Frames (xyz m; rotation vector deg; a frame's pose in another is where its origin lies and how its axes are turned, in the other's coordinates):
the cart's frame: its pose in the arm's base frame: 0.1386 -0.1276 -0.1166 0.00 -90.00 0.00
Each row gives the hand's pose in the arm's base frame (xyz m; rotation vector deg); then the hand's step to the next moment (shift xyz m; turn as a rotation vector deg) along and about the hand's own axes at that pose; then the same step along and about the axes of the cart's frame.
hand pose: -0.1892 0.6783 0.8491 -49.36 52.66 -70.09
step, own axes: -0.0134 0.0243 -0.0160 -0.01 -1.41 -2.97
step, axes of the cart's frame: -0.0270 0.0159 0.0068 0.13 -0.34 3.27
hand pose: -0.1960 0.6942 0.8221 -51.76 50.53 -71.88
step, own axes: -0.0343 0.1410 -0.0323 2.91 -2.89 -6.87
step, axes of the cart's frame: -0.1403 0.0442 -0.0212 -0.20 -3.66 7.11
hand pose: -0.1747 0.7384 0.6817 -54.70 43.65 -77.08
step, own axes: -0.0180 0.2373 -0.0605 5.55 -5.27 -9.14
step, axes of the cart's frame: -0.2404 0.0044 -0.0497 1.15 -6.50 9.93
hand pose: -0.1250 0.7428 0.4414 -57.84 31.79 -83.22
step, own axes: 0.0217 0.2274 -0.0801 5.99 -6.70 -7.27
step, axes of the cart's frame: -0.2221 -0.0761 -0.0591 3.38 -6.27 9.10
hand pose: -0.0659 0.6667 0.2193 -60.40 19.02 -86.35
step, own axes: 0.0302 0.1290 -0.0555 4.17 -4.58 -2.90
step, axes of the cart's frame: -0.1112 -0.0795 -0.0442 3.48 -3.62 4.64
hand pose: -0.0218 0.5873 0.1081 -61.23 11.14 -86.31
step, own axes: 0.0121 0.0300 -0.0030 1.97 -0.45 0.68
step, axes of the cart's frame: -0.0155 -0.0197 -0.0206 1.66 -1.26 -0.44
